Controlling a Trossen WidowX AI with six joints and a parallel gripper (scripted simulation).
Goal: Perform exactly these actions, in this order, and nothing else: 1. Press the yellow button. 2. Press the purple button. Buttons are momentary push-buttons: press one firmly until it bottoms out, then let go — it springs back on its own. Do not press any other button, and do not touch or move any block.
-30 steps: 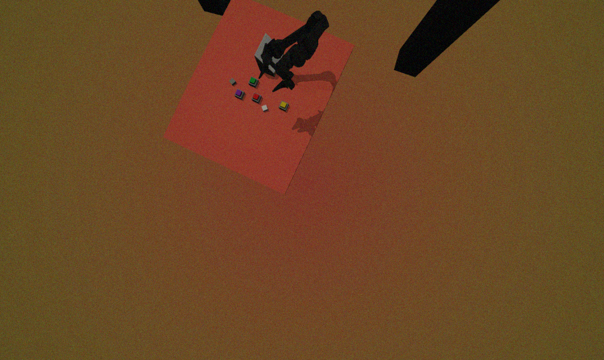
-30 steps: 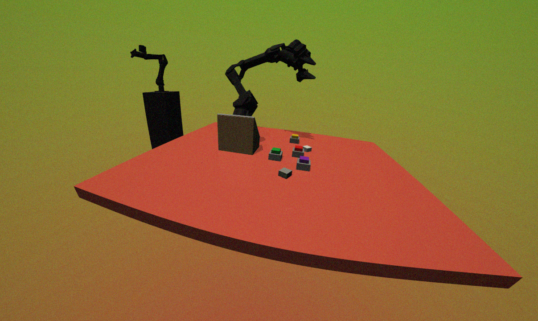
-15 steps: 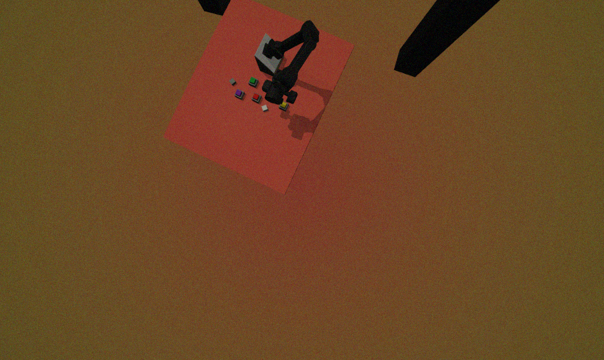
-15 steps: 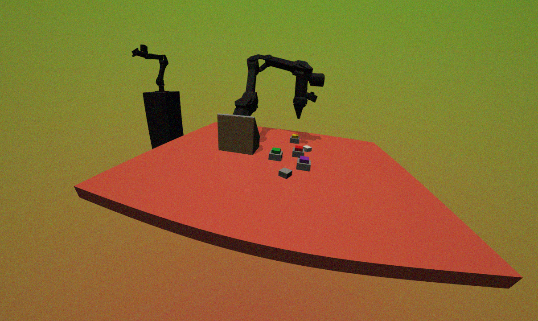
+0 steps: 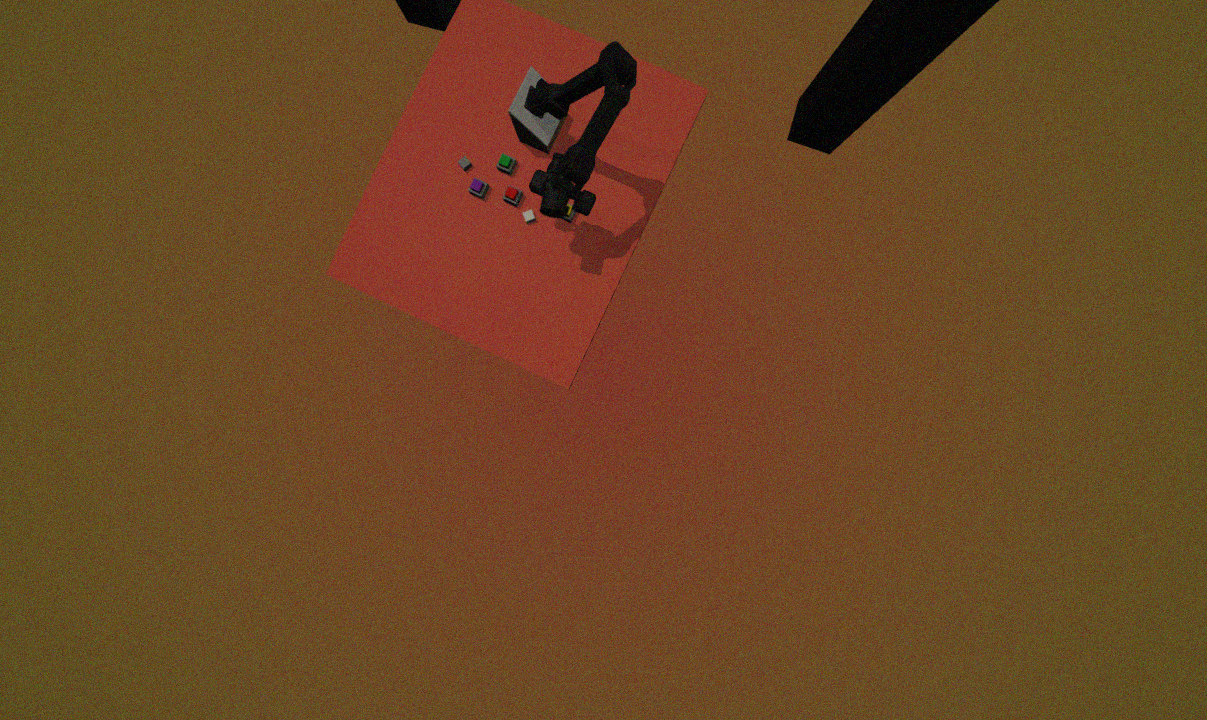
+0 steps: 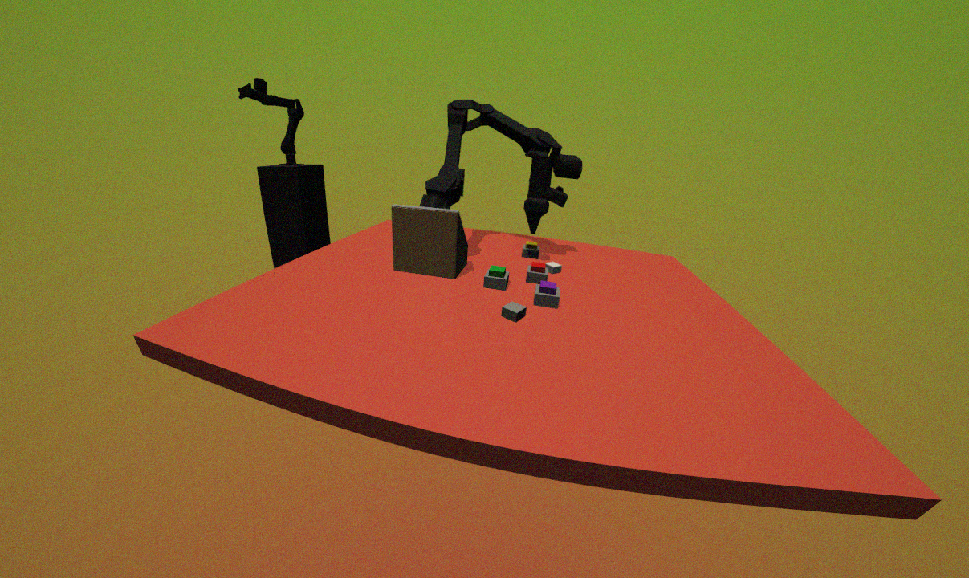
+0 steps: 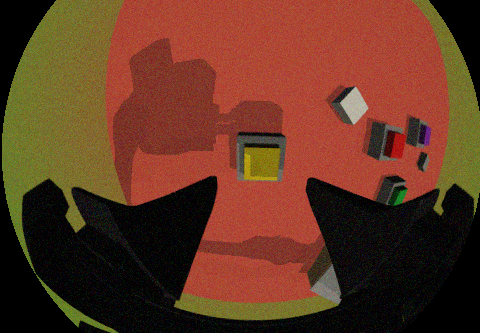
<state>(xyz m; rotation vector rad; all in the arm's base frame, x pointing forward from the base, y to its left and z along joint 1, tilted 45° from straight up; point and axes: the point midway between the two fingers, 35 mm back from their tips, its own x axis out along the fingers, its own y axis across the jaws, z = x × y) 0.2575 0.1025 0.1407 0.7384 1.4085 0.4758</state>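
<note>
Right now the yellow button is 4 cm below my gripper tip. Round my gripper tip: red button (19 cm to the right, 4 cm below); green button (24 cm to the right, 9 cm behind, 4 cm below); white block (12 cm to the right, 6 cm below, 5 cm ahead).
</note>
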